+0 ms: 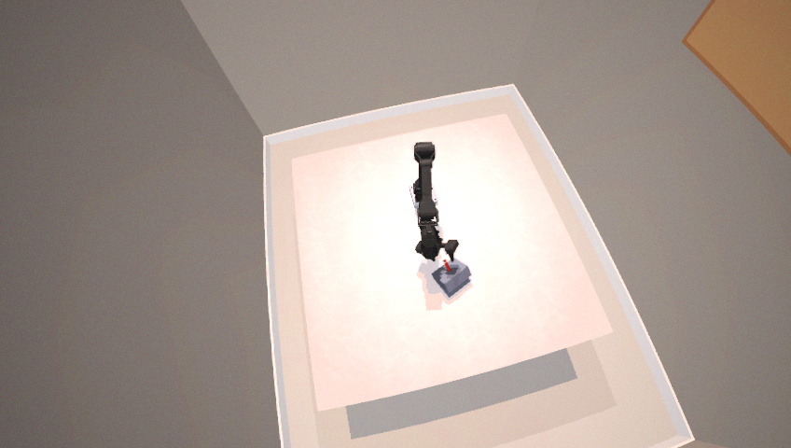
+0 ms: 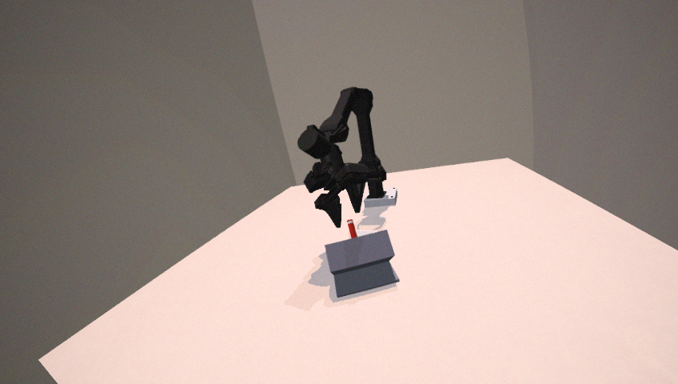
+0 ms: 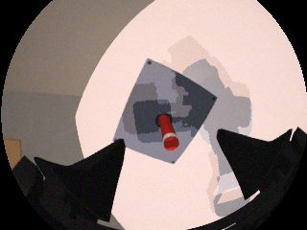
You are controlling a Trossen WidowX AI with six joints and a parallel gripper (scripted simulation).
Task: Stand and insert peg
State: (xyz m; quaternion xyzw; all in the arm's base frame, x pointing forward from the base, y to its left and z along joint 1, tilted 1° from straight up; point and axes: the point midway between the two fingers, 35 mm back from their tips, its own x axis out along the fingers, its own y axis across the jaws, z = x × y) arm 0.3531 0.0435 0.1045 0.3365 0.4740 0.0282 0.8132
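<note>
The red peg is 1 cm ahead of my gripper tip, 1 cm to the left of it and 2 cm below it. From my gripper tip the other things lie so: grey sloped panel 4 cm ahead, 3 cm to the left, 6 cm below.
</note>
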